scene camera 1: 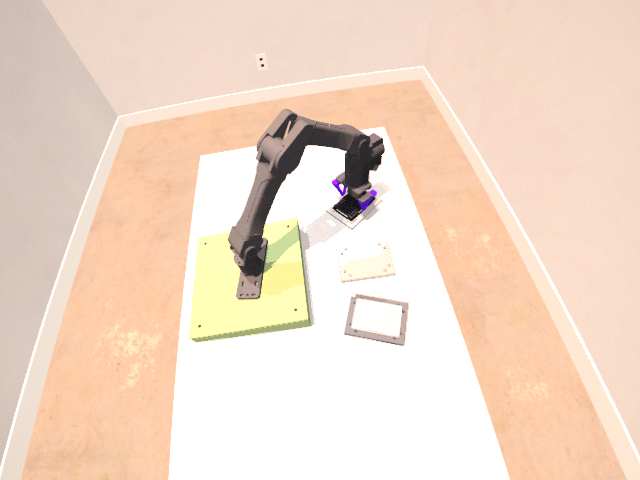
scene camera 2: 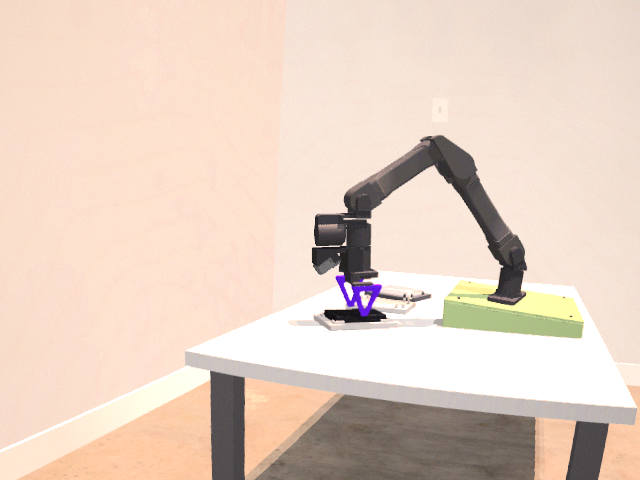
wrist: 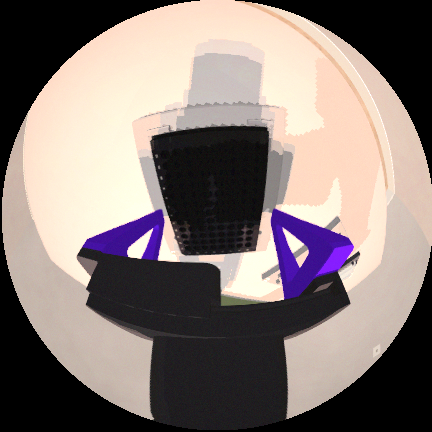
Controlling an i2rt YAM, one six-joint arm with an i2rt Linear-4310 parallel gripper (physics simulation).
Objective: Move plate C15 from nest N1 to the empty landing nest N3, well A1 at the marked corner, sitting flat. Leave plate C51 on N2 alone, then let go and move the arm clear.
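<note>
A black well plate [scene camera 1: 347, 207] [scene camera 2: 334, 313] [wrist: 215, 175] sits on a pale nest [scene camera 1: 352, 225] [scene camera 2: 333, 326] [wrist: 142, 131] at the table's far end in scene camera 1. My gripper [scene camera 1: 354, 200] [scene camera 2: 357, 309] [wrist: 217, 214] is open, pointing down low over this plate, its purple fingers on opposite sides. Whether the fingertips reach below the plate's top is unclear. A pale nest with small corner pegs [scene camera 1: 364, 266] [scene camera 2: 400, 308] lies in the middle and looks empty. A white plate [scene camera 1: 377, 316] [scene camera 2: 403, 290] sits in a dark grey nest [scene camera 1: 374, 338] [scene camera 2: 427, 296]. Plate labels and corner marks are unreadable.
The arm stands on a yellow-green base block [scene camera 1: 248, 322] [scene camera 2: 511, 328], on the other side of the white table [scene camera 1: 310, 413] [scene camera 2: 413, 356] from the nests. The arm's shadow falls across the table between the base block and the black plate's nest.
</note>
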